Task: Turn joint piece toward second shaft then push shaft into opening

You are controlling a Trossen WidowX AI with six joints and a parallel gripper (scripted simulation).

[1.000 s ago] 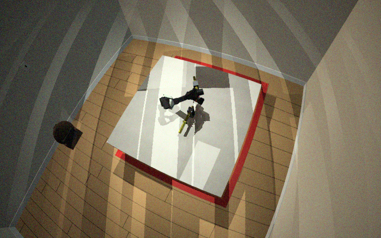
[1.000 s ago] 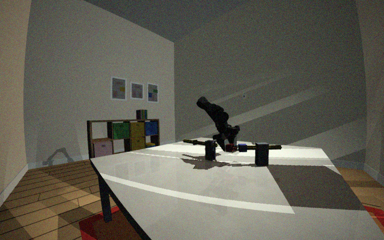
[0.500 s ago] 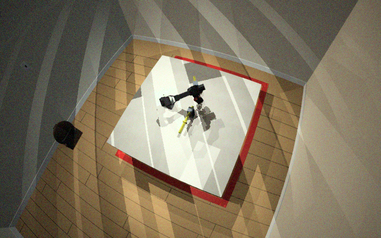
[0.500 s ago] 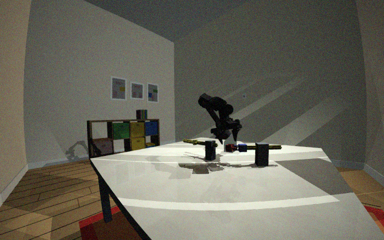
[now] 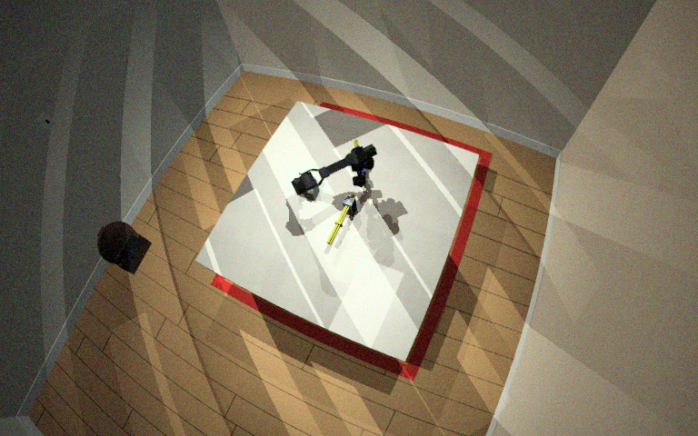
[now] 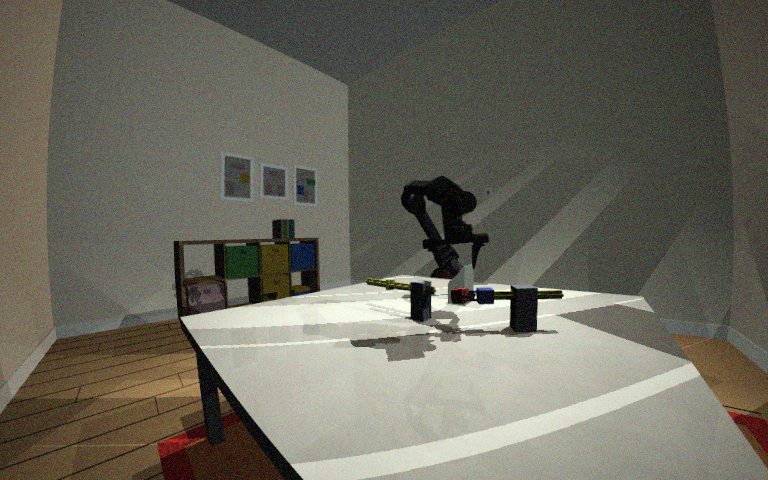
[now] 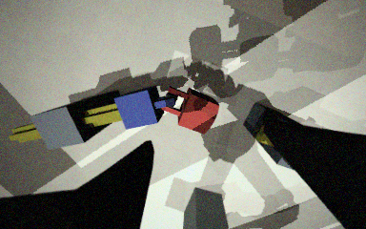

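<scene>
Now: gripper tip 1 cm to the right of the red square joint piece and 7 cm above it.
</scene>
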